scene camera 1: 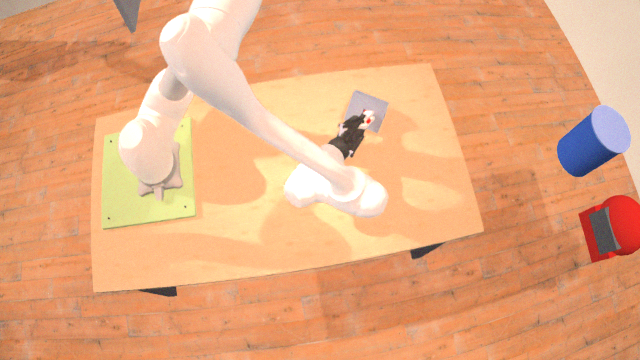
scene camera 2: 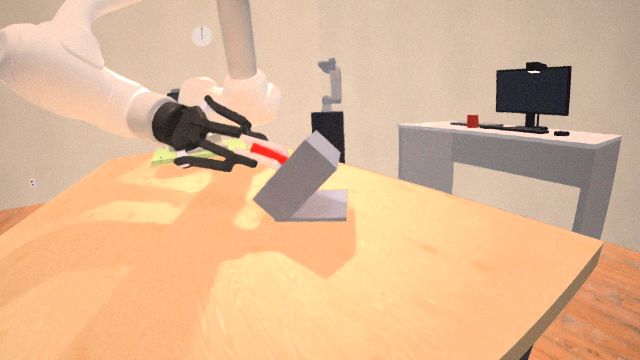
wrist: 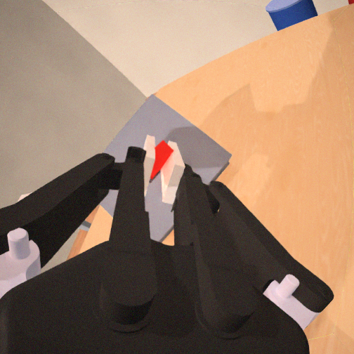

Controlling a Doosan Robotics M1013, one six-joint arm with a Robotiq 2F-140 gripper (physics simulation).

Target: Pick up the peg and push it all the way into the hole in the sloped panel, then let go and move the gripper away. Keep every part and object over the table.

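Frame: origin at the arm's base, x ahead, y left, z up, level; centimetres.
Seen in the pictures: gripper, between the fingertips: (scene camera 1: 370, 114) (scene camera 2: 282, 158); arm's base, origin of its link: (scene camera 1: 159, 169) (scene camera 2: 202, 149).
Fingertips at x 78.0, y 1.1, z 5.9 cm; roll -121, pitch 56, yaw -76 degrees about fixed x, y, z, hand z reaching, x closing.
Offsets run from my fingertips to a thing's top centre. Level surfaces: height alone.
The red peg {dx -1.4, dy -0.3, dz +2.6 cm} (scene camera 1: 368, 120) (scene camera 2: 269, 153) (wrist: 162, 157) is tilted, held between the pale fingertips of my gripper (scene camera 1: 367, 116) (scene camera 2: 272, 151) (wrist: 157, 152). The gripper is shut on it. The grey sloped panel {dx +0.1, dy +3.3, dz +3.2 cm} (scene camera 1: 370, 100) (scene camera 2: 305, 175) (wrist: 150, 117) stands on its flat base. In the scene camera 2 view the peg slants down to the right toward the panel's sloping face, and its far end is hidden by the panel's side. The fingertips are close to that face. The hole does not show, so how deep the peg sits in it cannot be told.
The panel stands on the wooden table {dz -7.9 cm} (scene camera 1: 225, 260) (scene camera 2: 425, 280) (wrist: 300, 150), near its back edge in the scene camera 1 view. The arm's base is on a green plate (scene camera 1: 120, 210). A blue cylinder (scene camera 1: 585, 145) (wrist: 295, 14) and a red object (scene camera 1: 625, 225) are off the table.
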